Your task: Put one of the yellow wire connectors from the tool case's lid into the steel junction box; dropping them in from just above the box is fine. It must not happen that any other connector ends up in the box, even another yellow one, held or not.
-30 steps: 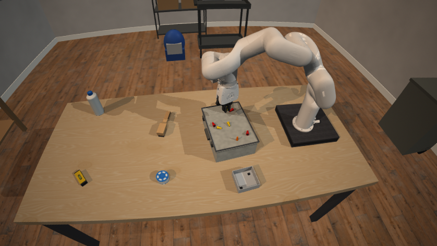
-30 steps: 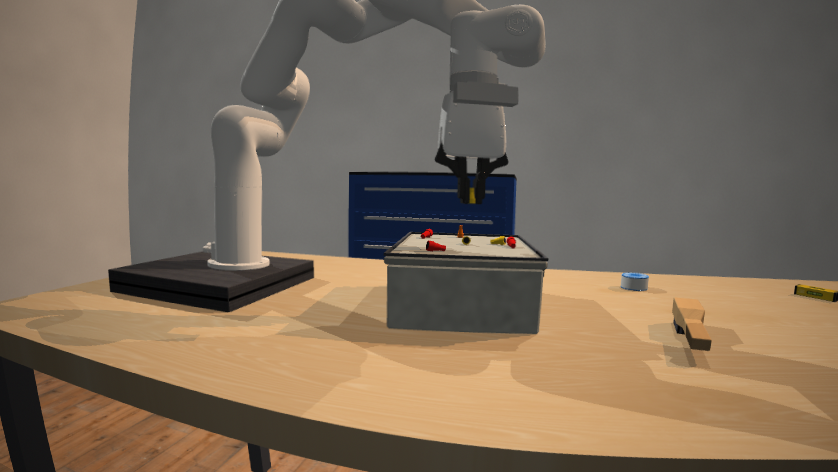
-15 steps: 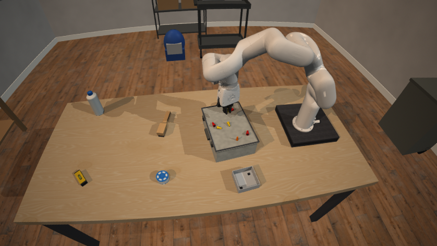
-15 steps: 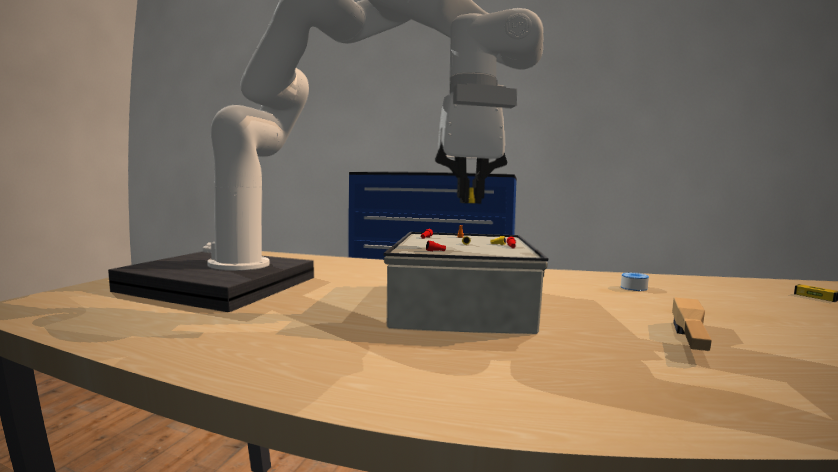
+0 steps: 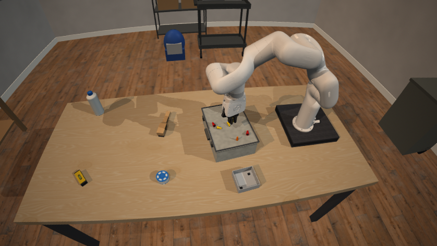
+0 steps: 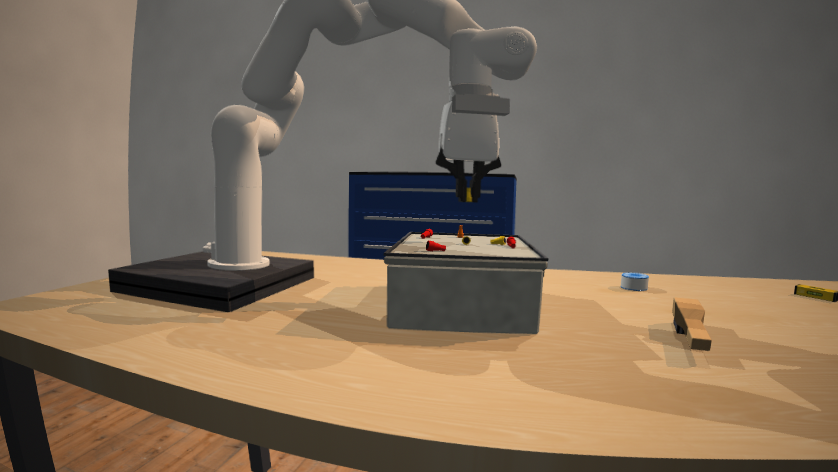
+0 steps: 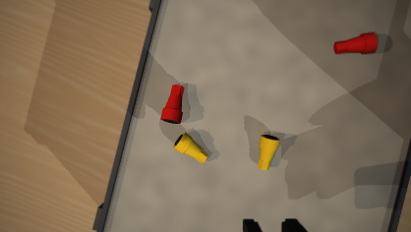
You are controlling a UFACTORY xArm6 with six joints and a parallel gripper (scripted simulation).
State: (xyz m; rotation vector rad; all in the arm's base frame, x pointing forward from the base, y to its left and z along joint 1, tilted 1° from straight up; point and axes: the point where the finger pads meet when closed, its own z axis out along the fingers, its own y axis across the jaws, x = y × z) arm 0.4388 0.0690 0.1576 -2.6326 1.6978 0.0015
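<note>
Right now the steel junction box is 4 cm behind my hand, 23 cm to the left of it and 19 cm below it. Also, from my hand: grey tool case 1 cm ahead, 5 cm to the right, 12 cm below; then orange wire connector 2 cm behind, 6 cm to the left, 8 cm below; then yellow wire connector 1 cm below.
</note>
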